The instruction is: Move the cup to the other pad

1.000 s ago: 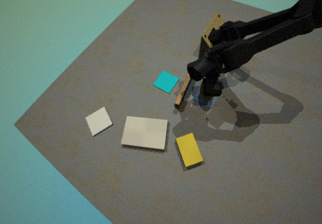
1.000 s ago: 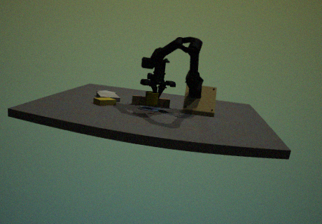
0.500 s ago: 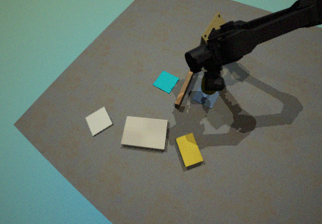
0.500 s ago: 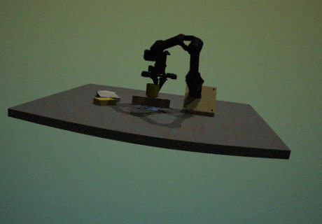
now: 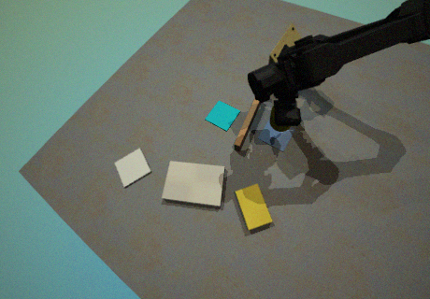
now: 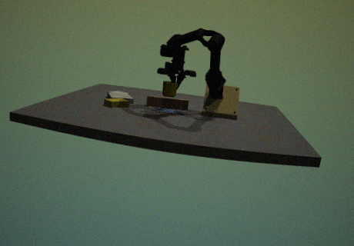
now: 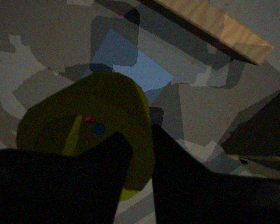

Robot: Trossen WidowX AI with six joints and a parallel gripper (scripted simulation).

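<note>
Now: gripper tip 40 mm short of the teal pad, 190 mm to the left of it and 120 mm above it. Round my gripper tip: blue marble: 30 mm ahead, 30 mm to the left, 20 mm below; then yellow cup: 20 mm ahead, 10 mm to the left; then light blue pad: 30 mm ahead, 10 mm to the left, 120 mm below.
</note>
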